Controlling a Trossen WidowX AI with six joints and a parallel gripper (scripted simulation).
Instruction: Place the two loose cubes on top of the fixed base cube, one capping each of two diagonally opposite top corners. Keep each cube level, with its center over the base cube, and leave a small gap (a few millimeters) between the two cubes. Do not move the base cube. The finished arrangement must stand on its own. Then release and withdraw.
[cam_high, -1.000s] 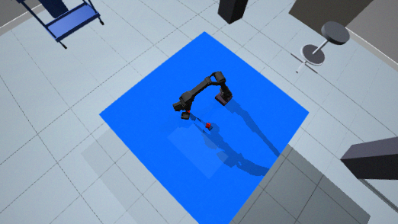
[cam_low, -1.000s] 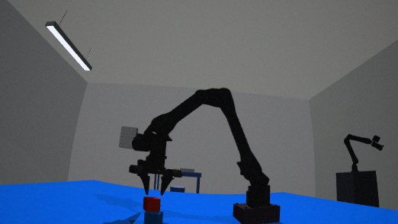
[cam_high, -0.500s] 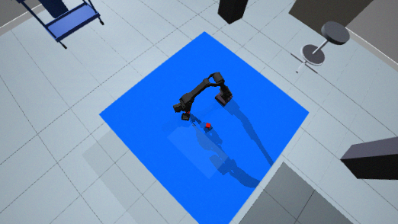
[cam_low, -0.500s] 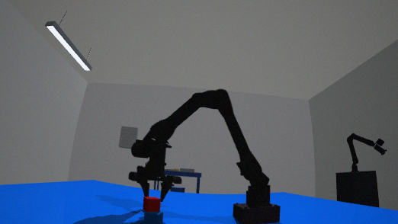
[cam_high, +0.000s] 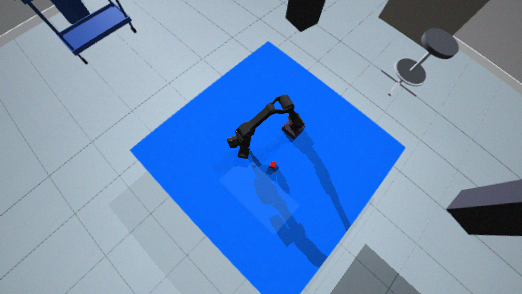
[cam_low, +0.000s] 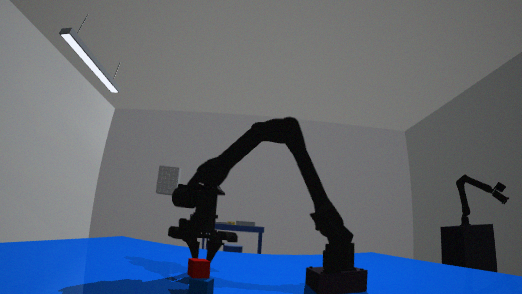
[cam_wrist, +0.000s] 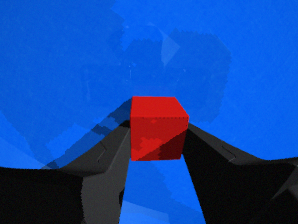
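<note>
Now: the blue base cube 7 cm behind my gripper tip and 21 cm to the left of it.
</note>
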